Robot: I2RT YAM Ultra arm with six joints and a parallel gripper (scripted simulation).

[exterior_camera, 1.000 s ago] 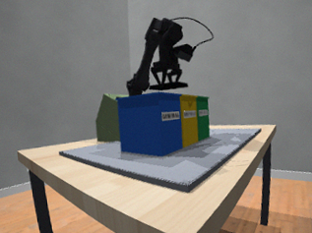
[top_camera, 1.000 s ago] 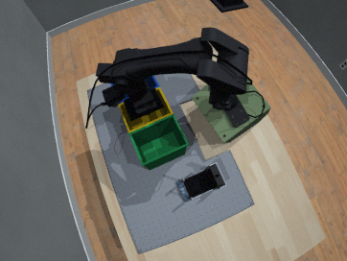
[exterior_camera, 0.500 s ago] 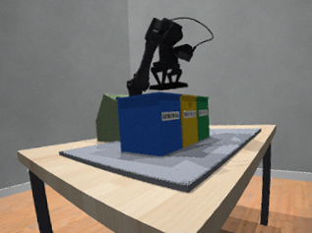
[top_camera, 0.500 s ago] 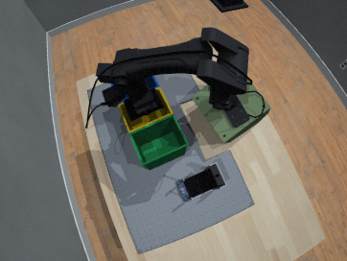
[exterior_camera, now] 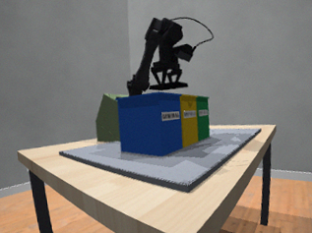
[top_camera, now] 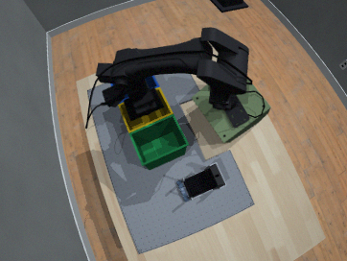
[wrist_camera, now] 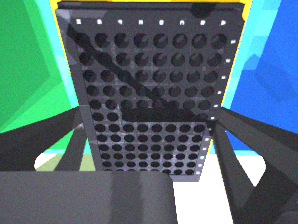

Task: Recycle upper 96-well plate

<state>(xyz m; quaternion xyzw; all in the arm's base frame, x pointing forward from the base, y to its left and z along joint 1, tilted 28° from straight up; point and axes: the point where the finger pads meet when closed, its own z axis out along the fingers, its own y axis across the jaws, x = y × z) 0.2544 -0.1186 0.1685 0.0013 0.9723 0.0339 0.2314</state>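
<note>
My gripper is now right at the black 96-well plate. Also, from my hand: blue bin 130 mm to the right, 140 mm below; yellow recycle bin 140 mm below; green bin 130 mm to the left, 140 mm below.
</note>
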